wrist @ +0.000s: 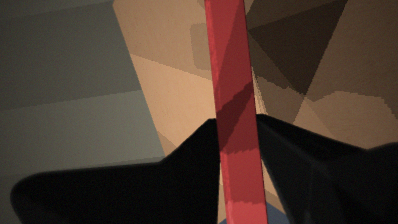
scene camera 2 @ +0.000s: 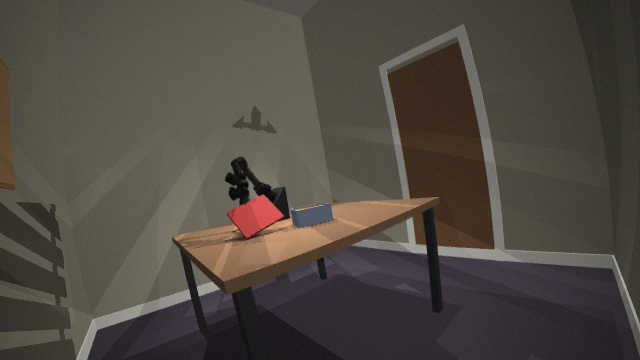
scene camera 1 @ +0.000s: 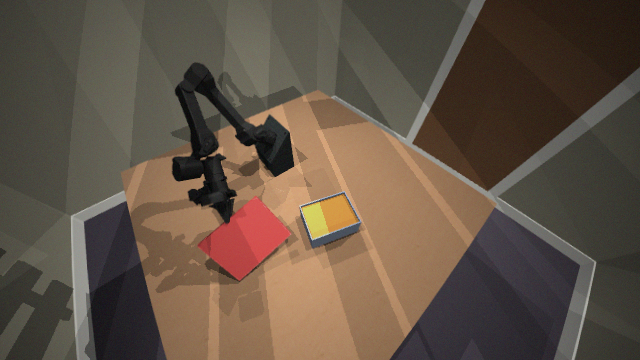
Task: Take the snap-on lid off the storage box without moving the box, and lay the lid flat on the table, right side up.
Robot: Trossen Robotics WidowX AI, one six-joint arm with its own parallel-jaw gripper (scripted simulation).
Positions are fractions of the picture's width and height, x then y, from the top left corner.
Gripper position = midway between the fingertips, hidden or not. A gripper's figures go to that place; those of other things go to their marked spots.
My gripper (scene camera 1: 0.36,0.62) is 0.68 m from the lens. A red lid (scene camera 1: 0.40,0.64) is 0.68 m from the lens.
